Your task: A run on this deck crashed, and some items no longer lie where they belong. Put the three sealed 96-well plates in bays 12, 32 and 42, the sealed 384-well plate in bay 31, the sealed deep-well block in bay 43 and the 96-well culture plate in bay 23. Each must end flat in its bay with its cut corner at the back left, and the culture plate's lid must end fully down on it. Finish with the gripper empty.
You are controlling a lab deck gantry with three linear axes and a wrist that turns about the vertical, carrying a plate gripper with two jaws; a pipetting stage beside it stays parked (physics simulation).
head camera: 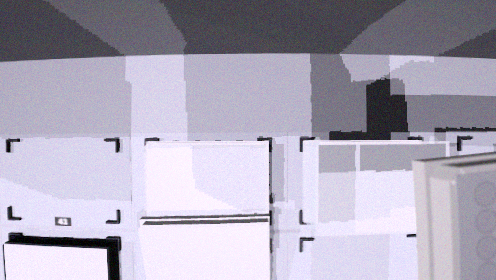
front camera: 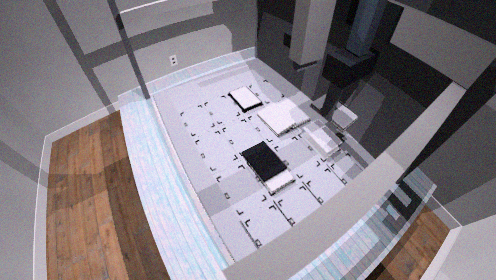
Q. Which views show my gripper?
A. The front camera view only.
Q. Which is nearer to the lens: the dark lid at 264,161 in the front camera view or the sealed 96-well plate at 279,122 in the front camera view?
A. The dark lid.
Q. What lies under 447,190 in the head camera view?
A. A sealed 96-well plate.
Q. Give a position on a sealed deep-well block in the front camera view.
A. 318,136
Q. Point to a sealed deep-well block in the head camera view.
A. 350,187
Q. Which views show the dark lid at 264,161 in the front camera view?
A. The front camera view only.
